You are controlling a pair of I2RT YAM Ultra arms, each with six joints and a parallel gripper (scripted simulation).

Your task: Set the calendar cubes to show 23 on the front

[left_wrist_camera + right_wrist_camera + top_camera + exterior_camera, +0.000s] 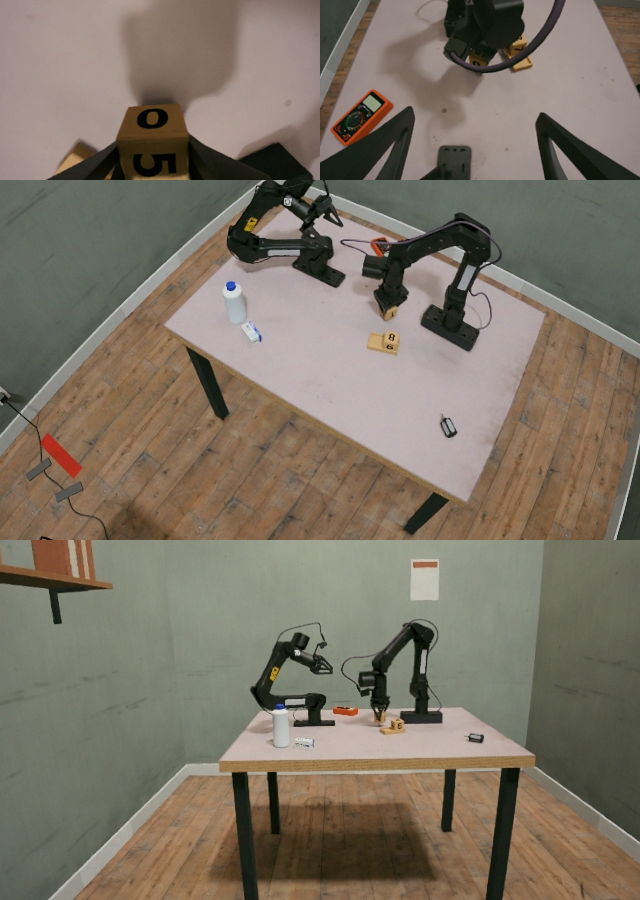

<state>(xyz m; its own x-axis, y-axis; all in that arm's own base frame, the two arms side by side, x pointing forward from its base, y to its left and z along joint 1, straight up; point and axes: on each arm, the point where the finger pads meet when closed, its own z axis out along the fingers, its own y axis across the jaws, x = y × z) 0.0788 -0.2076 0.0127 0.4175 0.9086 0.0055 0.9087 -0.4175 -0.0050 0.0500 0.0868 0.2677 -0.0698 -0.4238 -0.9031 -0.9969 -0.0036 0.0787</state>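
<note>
Right now the wooden tray is 11 cm ahead of my left hand, 4 cm to the left of it and 4 cm below it. The rest, counted from my left hand: number cube (10 cm ahead, 6 cm to the left, 2 cm below); white bottle (26 cm ahead, 44 cm to the right, 3 cm above); black object (27 cm ahead, 34 cm to the left, 3 cm below).
</note>
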